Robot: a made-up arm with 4 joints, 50 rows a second.
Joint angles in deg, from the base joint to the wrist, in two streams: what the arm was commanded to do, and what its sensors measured. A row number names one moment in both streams.
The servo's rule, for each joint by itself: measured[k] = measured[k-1] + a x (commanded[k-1-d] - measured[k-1]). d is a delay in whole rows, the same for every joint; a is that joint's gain. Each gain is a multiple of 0.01, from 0.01 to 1. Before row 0 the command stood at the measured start. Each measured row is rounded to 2 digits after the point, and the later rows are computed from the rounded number. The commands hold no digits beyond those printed.
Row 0, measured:
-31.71, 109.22, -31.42, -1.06
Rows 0 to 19, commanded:
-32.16, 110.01, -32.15, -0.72
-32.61, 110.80, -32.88, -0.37
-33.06, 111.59, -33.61, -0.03
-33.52, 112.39, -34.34, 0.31
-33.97, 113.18, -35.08, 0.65
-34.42, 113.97, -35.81, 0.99
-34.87, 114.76, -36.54, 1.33
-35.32, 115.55, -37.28, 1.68
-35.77, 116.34, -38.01, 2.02
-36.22, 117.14, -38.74, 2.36
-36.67, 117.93, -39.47, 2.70
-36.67, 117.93, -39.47, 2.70
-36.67, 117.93, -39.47, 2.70
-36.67, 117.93, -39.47, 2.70
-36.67, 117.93, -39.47, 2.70
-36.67, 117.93, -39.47, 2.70
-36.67, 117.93, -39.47, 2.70
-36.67, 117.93, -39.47, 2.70
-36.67, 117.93, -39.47, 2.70
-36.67, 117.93, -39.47, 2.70
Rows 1 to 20, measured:
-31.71, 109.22, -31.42, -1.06
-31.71, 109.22, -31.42, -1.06
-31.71, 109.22, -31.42, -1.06
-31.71, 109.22, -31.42, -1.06
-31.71, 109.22, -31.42, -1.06
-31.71, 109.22, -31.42, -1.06
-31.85, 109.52, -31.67, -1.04
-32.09, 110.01, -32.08, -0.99
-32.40, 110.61, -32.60, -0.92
-32.76, 111.29, -33.19, -0.83
-33.15, 112.01, -33.83, -0.73
-33.56, 112.75, -34.50, -0.61
-33.98, 113.51, -35.19, -0.47
-34.41, 114.29, -35.90, -0.32
-34.85, 115.07, -36.62, -0.16
-35.29, 115.86, -37.34, 0.02
-35.73, 116.65, -38.06, 0.21
-36.03, 117.14, -38.54, 0.38
-36.23, 117.44, -38.86, 0.54
-36.37, 117.63, -39.07, 0.69
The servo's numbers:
d 6
a 0.32 0.38 0.34 0.07

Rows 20 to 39, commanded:
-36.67, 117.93, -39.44, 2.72
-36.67, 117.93, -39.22, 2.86
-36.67, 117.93, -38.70, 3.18
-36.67, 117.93, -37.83, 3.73
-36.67, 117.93, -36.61, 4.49
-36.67, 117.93, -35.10, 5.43
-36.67, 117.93, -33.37, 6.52
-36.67, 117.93, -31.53, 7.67
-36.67, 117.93, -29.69, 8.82
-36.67, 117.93, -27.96, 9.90
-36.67, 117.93, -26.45, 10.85
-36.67, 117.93, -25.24, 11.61
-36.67, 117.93, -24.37, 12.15
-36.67, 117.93, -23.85, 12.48
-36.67, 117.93, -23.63, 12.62
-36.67, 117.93, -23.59, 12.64
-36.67, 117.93, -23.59, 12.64
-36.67, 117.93, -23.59, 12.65
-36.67, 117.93, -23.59, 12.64
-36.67, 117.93, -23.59, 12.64
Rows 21 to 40, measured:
-36.47, 117.74, -39.21, 0.83
-36.53, 117.81, -39.30, 0.96
-36.57, 117.86, -39.36, 1.08
-36.60, 117.89, -39.40, 1.19
-36.62, 117.91, -39.42, 1.30
-36.64, 117.92, -39.44, 1.40
-36.65, 117.92, -39.44, 1.49
-36.66, 117.92, -39.37, 1.59
-36.66, 117.92, -39.14, 1.70
-36.66, 117.92, -38.69, 1.84
-36.66, 117.92, -37.98, 2.03
-36.66, 117.92, -37.00, 2.27
-36.66, 117.92, -35.77, 2.57
-36.66, 117.92, -34.33, 2.93
-36.66, 117.92, -32.75, 3.34
-36.66, 117.92, -31.12, 3.80
-36.66, 117.92, -29.53, 4.29
-36.66, 117.92, -28.07, 4.80
-36.66, 117.92, -26.81, 5.31
-36.66, 117.92, -25.80, 5.81

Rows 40 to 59, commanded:
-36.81, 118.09, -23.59, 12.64
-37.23, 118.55, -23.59, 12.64
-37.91, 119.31, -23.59, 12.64
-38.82, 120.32, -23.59, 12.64
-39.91, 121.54, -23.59, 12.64
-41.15, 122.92, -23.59, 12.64
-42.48, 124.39, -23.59, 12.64
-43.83, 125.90, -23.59, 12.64
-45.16, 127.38, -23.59, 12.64
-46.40, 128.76, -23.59, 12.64
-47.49, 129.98, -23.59, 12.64
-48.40, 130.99, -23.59, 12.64
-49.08, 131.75, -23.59, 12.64
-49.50, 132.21, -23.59, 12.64
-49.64, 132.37, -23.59, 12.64
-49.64, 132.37, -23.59, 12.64
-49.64, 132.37, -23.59, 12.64
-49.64, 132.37, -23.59, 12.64
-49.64, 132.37, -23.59, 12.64
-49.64, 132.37, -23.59, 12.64
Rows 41 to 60, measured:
-36.66, 117.92, -25.06, 6.29
-36.66, 117.92, -24.56, 6.73
-36.66, 117.92, -24.23, 7.14
-36.66, 117.92, -24.01, 7.53
-36.66, 117.92, -23.87, 7.89
-36.66, 117.92, -23.77, 8.22
-36.71, 117.98, -23.71, 8.53
-36.88, 118.20, -23.67, 8.82
-37.21, 118.62, -23.64, 9.09
-37.73, 119.27, -23.62, 9.34
-38.43, 120.13, -23.61, 9.57
-39.30, 121.19, -23.60, 9.78
-40.32, 122.41, -23.60, 9.98
-41.44, 123.74, -23.60, 10.17
-42.63, 125.12, -23.60, 10.34
-43.84, 126.50, -23.60, 10.50
-45.01, 127.82, -23.60, 10.65
-46.09, 129.02, -23.60, 10.79
-47.05, 130.06, -23.60, 10.92
-47.83, 130.88, -23.60, 11.04

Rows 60 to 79, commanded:
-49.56, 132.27, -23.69, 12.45
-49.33, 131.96, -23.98, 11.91
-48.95, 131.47, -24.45, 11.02
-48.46, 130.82, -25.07, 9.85
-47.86, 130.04, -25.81, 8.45
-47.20, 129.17, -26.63, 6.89
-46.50, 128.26, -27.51, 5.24
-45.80, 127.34, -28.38, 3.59
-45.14, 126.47, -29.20, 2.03
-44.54, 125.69, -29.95, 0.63
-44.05, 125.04, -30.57, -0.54
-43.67, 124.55, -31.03, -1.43
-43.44, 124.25, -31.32, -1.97
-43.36, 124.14, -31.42, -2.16
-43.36, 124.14, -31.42, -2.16
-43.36, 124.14, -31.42, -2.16
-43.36, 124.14, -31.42, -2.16
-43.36, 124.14, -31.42, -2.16
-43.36, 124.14, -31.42, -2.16
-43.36, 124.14, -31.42, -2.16
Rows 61 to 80, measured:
-48.41, 131.45, -23.60, 11.15
-48.80, 131.80, -23.60, 11.25
-49.07, 132.02, -23.60, 11.35
-49.25, 132.15, -23.60, 11.44
-49.37, 132.23, -23.60, 11.52
-49.46, 132.28, -23.60, 11.60
-49.49, 132.28, -23.63, 11.66
-49.44, 132.16, -23.75, 11.68
-49.28, 131.90, -23.99, 11.63
-49.02, 131.49, -24.36, 11.51
-48.65, 130.94, -24.85, 11.30
-48.19, 130.27, -25.46, 10.99
-47.65, 129.51, -26.16, 10.59
-47.06, 128.69, -26.91, 10.10
-46.45, 127.85, -27.69, 9.54
-45.84, 127.03, -28.46, 8.92
-45.27, 126.27, -29.18, 8.26
-44.76, 125.62, -29.81, 7.58
-44.34, 125.10, -30.32, 6.91
-44.03, 124.74, -30.69, 6.28

